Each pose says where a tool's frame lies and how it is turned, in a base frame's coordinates. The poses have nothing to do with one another.
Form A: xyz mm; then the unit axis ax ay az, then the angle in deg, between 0 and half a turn.
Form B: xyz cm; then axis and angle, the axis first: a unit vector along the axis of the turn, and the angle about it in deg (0 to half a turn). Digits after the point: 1 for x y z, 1 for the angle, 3 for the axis.
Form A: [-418 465 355 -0.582 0.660 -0.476 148.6]
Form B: [-41.8 46.5 35.5 -0.582 0.660 -0.476 148.6]
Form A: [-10 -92 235 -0.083 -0.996 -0.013 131.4]
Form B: [-1.0 -9.2 23.5 -0.083 -0.996 -0.013 131.4]
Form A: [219 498 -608 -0.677 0.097 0.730 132.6]
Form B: [21.9 49.8 -60.8 -0.677 0.097 0.730 132.6]
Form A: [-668 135 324 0.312 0.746 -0.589 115.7]
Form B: [-66.8 13.5 32.4 0.312 0.746 -0.589 115.7]
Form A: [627 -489 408 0.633 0.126 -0.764 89.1]
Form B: [62.7 -48.9 40.8 0.633 0.126 -0.764 89.1]
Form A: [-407 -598 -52 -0.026 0.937 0.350 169.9]
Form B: [-40.7 -59.8 -5.2 -0.026 0.936 0.350 169.9]
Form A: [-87 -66 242 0.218 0.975 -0.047 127.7]
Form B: [-8.7 -6.6 24.2 0.218 0.975 -0.047 127.7]
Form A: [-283 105 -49 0.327 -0.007 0.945 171.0]
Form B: [-28.3 10.5 -4.9 0.327 -0.007 0.945 171.0]
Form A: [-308 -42 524 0.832 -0.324 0.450 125.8]
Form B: [-30.8 -4.2 52.4 0.832 -0.324 0.450 125.8]
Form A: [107 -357 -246 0.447 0.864 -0.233 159.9]
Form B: [10.7 -35.7 -24.6 0.447 0.864 -0.233 159.9]
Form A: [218 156 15 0.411 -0.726 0.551 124.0]
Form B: [21.8 15.6 1.5 0.411 -0.726 0.551 124.0]
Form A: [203 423 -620 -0.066 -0.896 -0.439 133.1]
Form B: [20.3 42.3 -62.0 -0.066 -0.896 -0.439 133.1]
